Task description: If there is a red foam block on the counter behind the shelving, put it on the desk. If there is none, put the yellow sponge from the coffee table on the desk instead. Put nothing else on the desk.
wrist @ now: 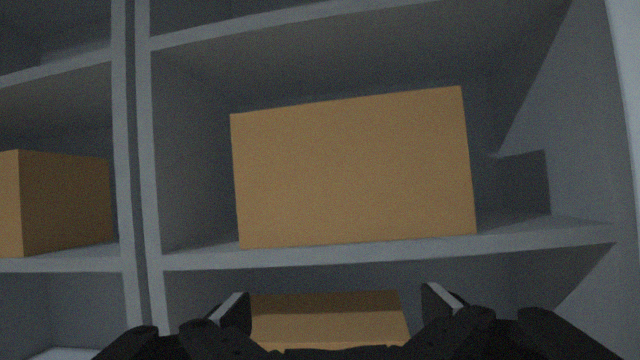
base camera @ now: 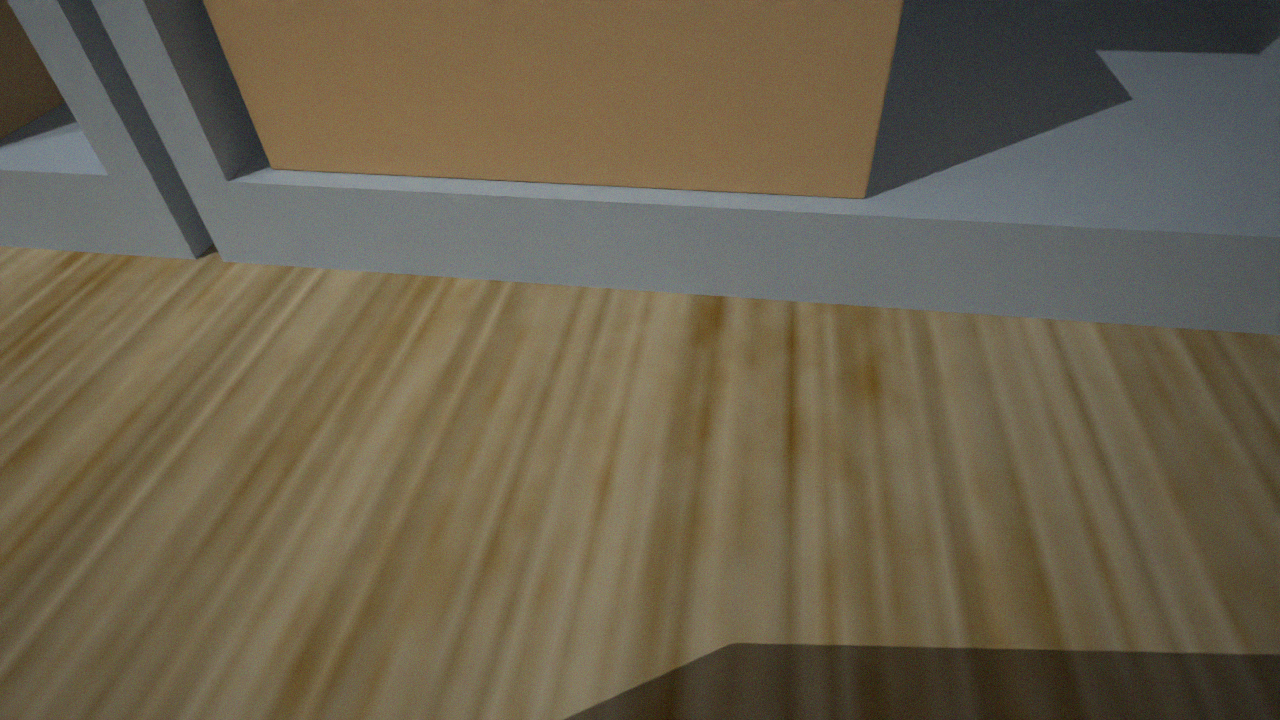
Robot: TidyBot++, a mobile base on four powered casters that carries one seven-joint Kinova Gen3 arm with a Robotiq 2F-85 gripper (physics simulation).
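Frame: origin at the arm's base, x ahead, y left, z up, level; millimetres.
Where they show: gripper, between the fingertips: (wrist: 335,307).
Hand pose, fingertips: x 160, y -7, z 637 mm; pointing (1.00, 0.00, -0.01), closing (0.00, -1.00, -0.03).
Note:
Each offset is from my fingertips to the top centre of the thing. Level surfaces: height alone.
The grey shelving (base camera: 626,232) (wrist: 350,252) stands in front of me in both views. My gripper (wrist: 335,307) is open and empty at the bottom of the wrist view, with its fingers in front of a lower compartment of the shelving. A red foam block, the counter, the yellow sponge, the coffee table and the desk do not show in either view.
A tan box {dx +560, dy -52, dz +228 mm} (wrist: 355,170) stands on a middle shelf, and another tan box {dx +679, dy +967, dz +228 mm} (wrist: 65,200) stands in the unit to the left. A lower tan box (base camera: 554,89) (wrist: 327,325) stands on the bottom shelf. Wooden floor {dz -1033 mm} (base camera: 626,465) lies before the shelving, with a shadow at the bottom right.

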